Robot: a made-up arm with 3 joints. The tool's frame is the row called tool.
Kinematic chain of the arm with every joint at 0, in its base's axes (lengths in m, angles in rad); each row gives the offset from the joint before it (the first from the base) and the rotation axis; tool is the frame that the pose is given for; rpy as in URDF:
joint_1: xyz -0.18 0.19 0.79 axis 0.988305 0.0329 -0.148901
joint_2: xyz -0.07 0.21 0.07 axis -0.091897 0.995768 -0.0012
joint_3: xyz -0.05 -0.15 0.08 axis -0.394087 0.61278 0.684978
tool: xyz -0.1 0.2 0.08 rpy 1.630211 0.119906 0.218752
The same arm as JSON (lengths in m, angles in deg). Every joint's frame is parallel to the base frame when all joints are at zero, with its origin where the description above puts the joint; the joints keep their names.
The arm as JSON. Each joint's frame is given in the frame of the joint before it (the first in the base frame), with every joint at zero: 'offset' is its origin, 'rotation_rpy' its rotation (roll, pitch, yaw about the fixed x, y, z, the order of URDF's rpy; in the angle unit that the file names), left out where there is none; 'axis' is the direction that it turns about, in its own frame. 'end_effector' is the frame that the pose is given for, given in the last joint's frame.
{"length_unit": "m", "angle_unit": "deg", "chain": [
  {"id": "joint_1", "offset": [-0.18, 0.19, 0.79], "axis": [0.988305, 0.0329, -0.148901]},
  {"id": "joint_2", "offset": [-0.07, 0.21, 0.07], "axis": [-0.091897, 0.995768, -0.0012]},
  {"id": "joint_3", "offset": [-0.05, -0.15, 0.08], "axis": [-0.394087, 0.61278, 0.684978]}
], "end_effector": {"offset": [-0.1, 0.2, 0.08], "rotation_rpy": [93.4, 6.87, 12.53]}}

